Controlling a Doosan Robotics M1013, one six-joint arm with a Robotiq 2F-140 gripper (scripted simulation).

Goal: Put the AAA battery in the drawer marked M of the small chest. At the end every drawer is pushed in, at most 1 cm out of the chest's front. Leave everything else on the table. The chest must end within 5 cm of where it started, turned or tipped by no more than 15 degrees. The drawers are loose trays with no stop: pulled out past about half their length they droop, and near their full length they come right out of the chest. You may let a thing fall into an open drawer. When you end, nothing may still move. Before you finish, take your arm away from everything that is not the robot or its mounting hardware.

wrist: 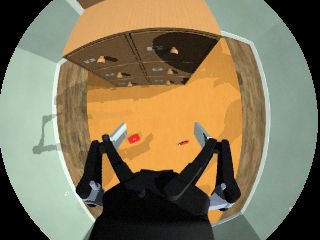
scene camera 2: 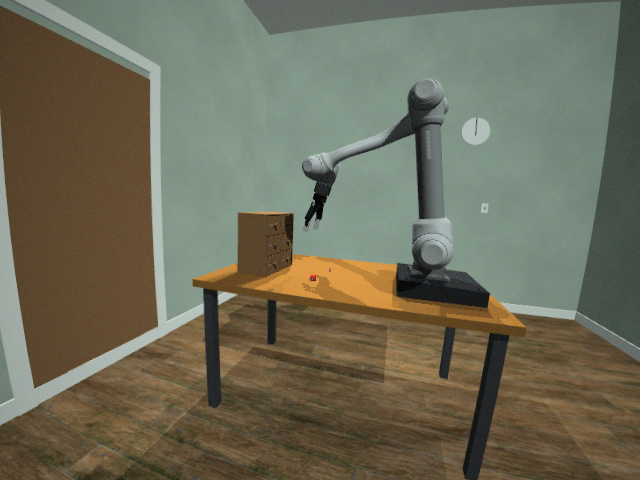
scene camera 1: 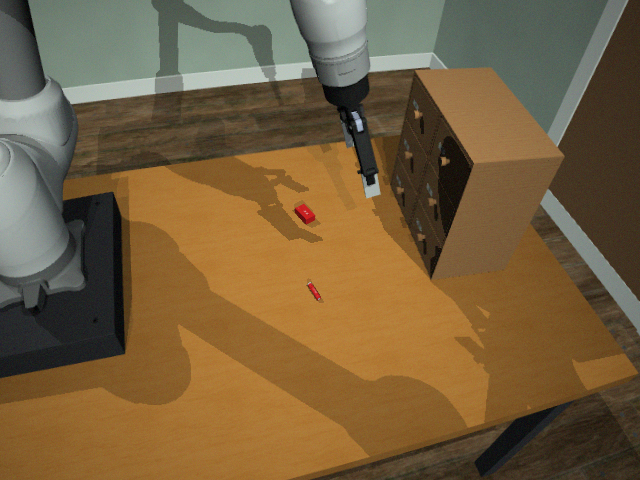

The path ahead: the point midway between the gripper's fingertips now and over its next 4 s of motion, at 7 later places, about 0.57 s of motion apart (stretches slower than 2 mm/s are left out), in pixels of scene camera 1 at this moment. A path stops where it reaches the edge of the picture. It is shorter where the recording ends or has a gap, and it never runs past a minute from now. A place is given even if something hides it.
My gripper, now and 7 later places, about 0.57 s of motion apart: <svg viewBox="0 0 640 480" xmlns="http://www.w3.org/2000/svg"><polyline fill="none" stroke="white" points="362,168 372,175 377,177 378,178 379,178 383,181 391,186 397,190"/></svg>
